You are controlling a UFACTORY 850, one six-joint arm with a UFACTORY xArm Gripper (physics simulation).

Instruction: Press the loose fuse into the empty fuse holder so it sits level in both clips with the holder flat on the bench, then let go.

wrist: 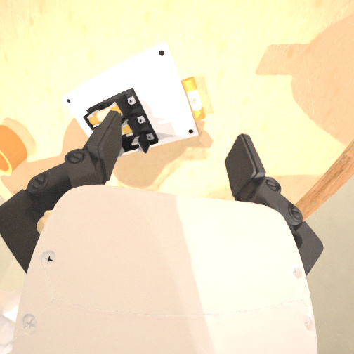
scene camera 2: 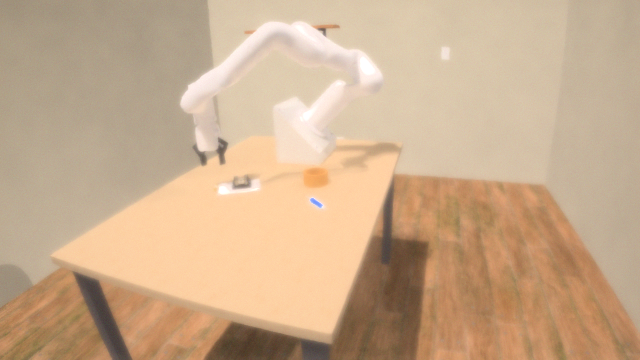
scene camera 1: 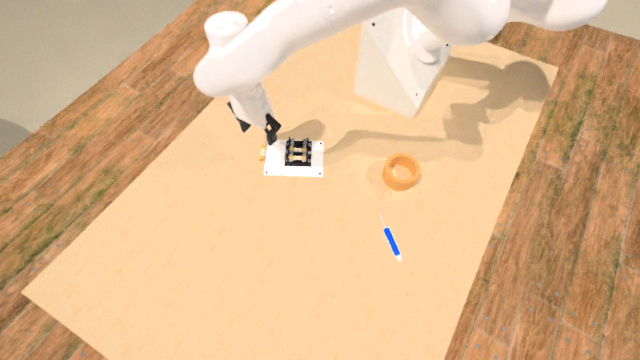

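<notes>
The loose fuse (scene camera 1: 262,152) (wrist: 193,99), with yellow caps and a pale middle, lies on the bench beside the short edge of the white plate (scene camera 1: 275,167) (scene camera 2: 227,190) (wrist: 160,75). The black fuse holder (scene camera 1: 298,153) (scene camera 2: 241,183) (wrist: 135,111) stands on that plate, which lies flat. Two fuses sit in the holder; the row nearest the robot base has empty clips. My gripper (scene camera 1: 258,135) (scene camera 2: 212,163) (wrist: 178,137) is open and empty, above the bench near the loose fuse. In the wrist view its left finger hides part of the holder and its fuses.
An orange ring-shaped bowl (scene camera 1: 401,184) (scene camera 2: 316,179) (wrist: 17,145) stands to the right of the plate in both scene views. A blue-handled screwdriver (scene camera 1: 392,242) (scene camera 2: 316,202) lies in front of the bowl. The robot's white base (scene camera 1: 382,75) (scene camera 2: 290,135) stands behind.
</notes>
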